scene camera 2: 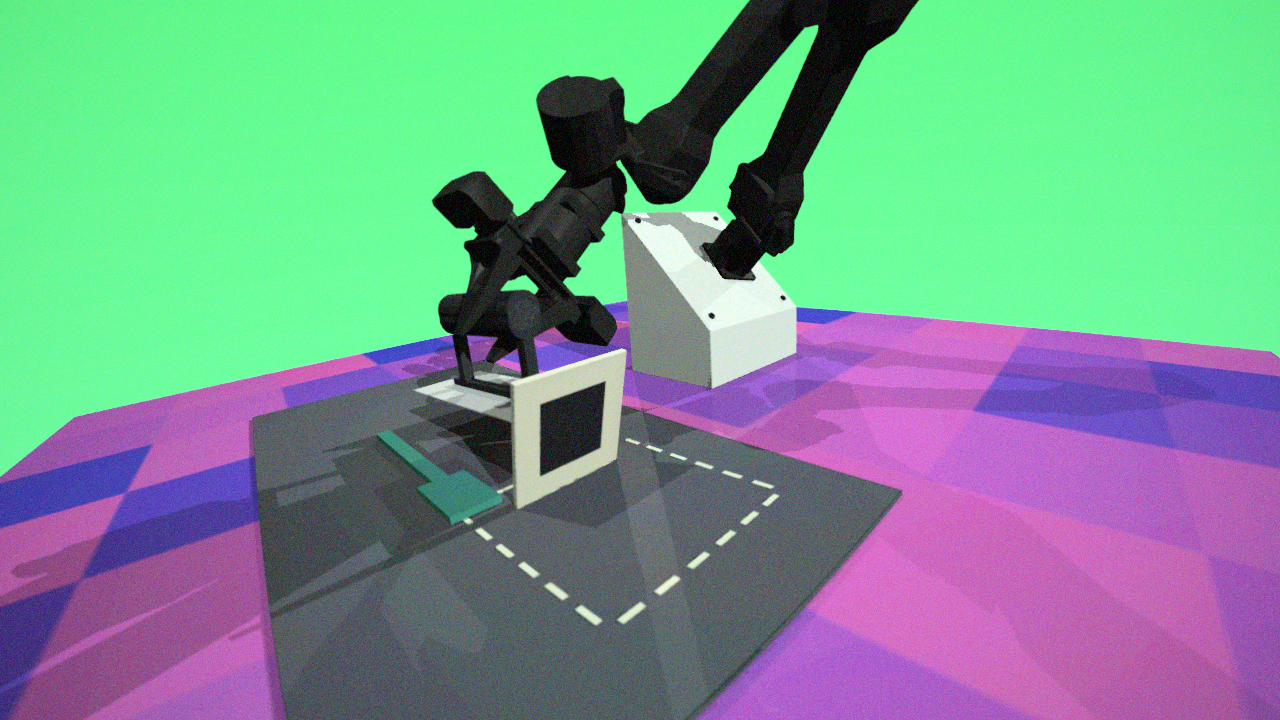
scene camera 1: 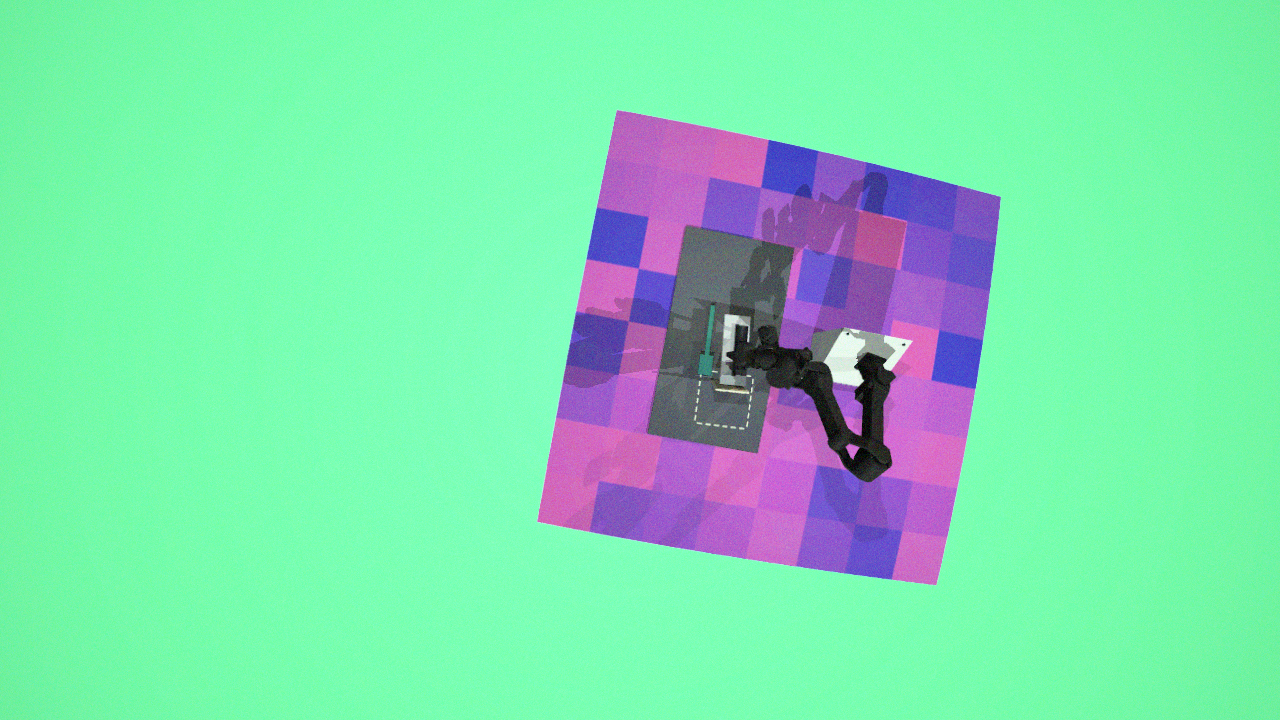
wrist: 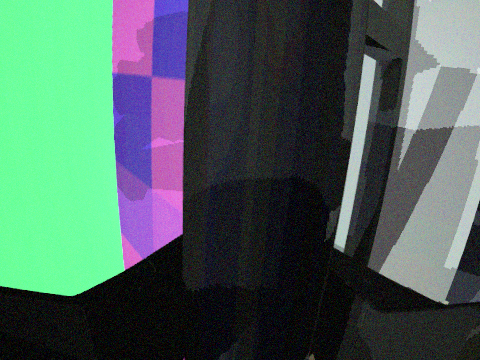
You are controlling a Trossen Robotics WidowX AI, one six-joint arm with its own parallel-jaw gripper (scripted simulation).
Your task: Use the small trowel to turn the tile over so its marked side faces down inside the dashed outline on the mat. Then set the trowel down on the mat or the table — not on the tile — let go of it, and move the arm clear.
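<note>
A tile, a teal l-shaped piece and the gripper appear in the pictures. The gripper can also be seen in the wrist view and in scene camera 1.
</note>
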